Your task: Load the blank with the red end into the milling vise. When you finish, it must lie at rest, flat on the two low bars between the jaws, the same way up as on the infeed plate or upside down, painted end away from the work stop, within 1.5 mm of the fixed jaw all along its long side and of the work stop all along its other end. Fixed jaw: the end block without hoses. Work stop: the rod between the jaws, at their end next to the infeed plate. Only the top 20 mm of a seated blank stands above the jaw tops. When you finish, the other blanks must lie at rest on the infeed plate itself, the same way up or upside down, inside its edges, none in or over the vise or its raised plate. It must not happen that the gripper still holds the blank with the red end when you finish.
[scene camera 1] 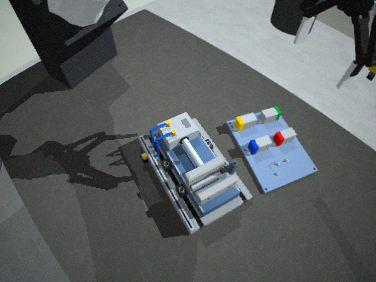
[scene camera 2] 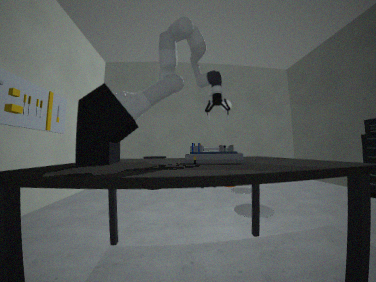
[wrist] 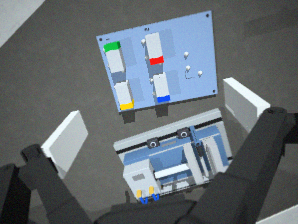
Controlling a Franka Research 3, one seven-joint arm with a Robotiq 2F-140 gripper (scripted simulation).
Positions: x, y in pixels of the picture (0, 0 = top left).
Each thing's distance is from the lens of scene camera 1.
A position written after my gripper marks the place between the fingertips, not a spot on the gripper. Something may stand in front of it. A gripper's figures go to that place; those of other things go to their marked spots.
my gripper [scene camera 1: 318, 62]: 57 cm
blue infeed plate [scene camera 1: 263, 164]: 71 cm
